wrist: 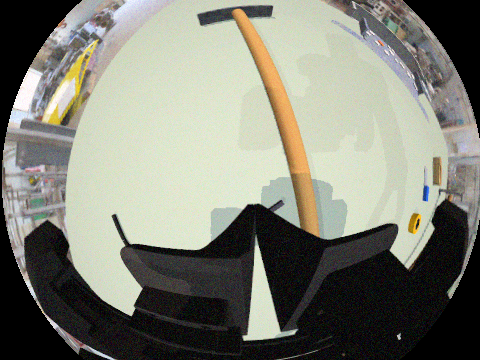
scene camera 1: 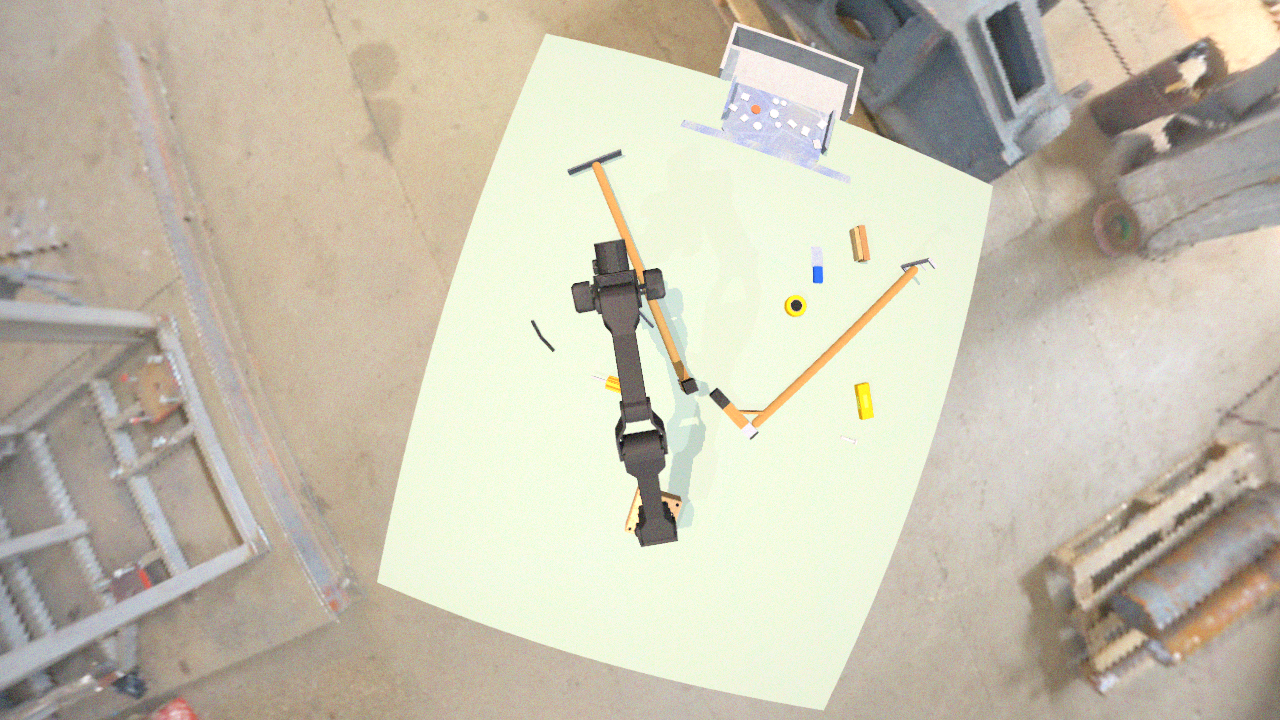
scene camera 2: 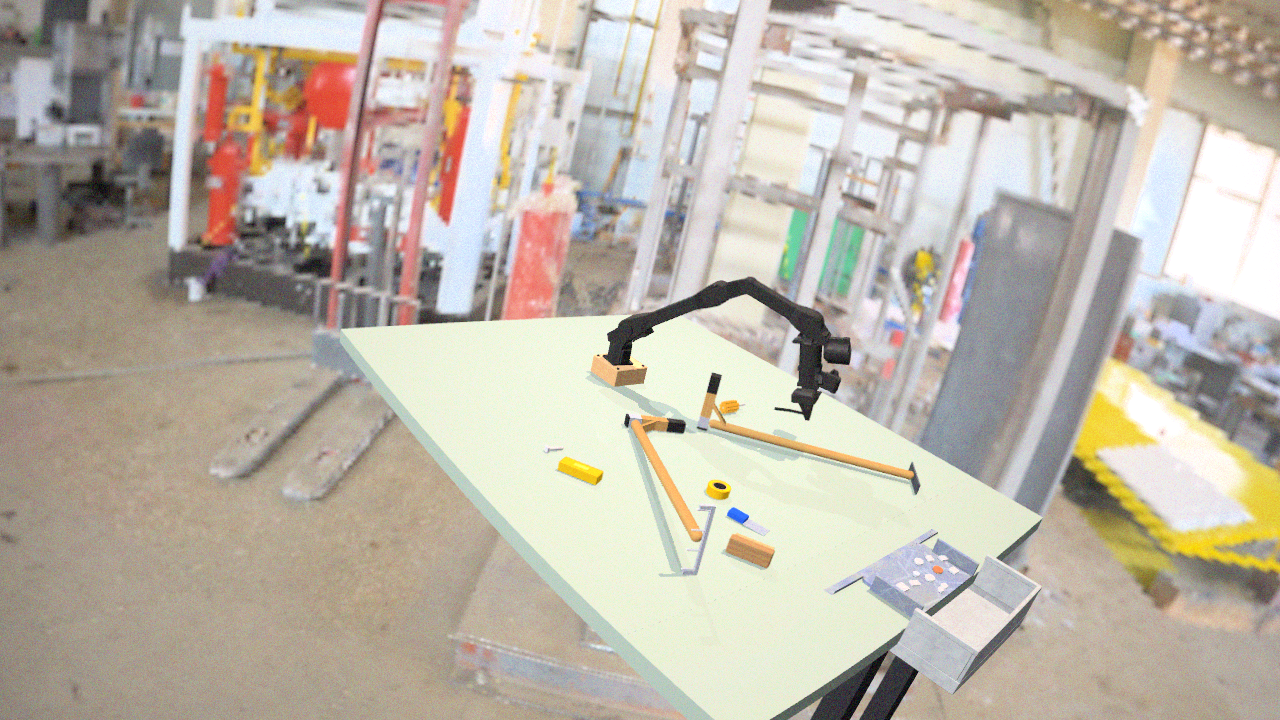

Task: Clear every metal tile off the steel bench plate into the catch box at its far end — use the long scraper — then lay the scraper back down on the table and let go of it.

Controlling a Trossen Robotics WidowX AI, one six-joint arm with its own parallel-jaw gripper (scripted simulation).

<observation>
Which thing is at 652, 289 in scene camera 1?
The gripper.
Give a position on a long scraper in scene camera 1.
595, 163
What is the gripper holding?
Nothing.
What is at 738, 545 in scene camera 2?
A wooden block.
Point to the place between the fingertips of the gripper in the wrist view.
253, 209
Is the gripper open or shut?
Shut.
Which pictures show the gripper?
The wrist view, scene camera 1 and scene camera 2: all of them.
</observation>
